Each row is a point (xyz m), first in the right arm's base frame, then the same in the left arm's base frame.
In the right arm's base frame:
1: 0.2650 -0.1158 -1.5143
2: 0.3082 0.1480 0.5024
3: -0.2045 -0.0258 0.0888
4: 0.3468 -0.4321 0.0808
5: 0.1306 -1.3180 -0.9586
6: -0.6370 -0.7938 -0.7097
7: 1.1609 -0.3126 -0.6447
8: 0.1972 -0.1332 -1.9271
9: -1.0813 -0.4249 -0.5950
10: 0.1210 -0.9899 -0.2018
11: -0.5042 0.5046 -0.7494
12: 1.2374 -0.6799 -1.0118
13: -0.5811 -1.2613 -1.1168
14: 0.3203 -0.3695 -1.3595
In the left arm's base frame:
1: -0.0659 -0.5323 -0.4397
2: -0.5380 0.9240 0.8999
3: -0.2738 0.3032 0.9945
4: 0.0758 0.7257 0.5842
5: 1.0803 -0.0497 0.0349
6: 0.6102 -0.4594 0.7678
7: -0.0470 0.7297 -0.5059
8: 0.0002 -0.8753 -0.6707
9: 0.2763 -0.7270 1.1721
10: 0.6789 0.4472 0.5569
11: -0.6840 -0.5819 0.6452
12: 0.3468 0.5664 -0.8121
13: 1.1093 -0.6515 0.4494
14: 0.1640 -0.3469 -0.3754

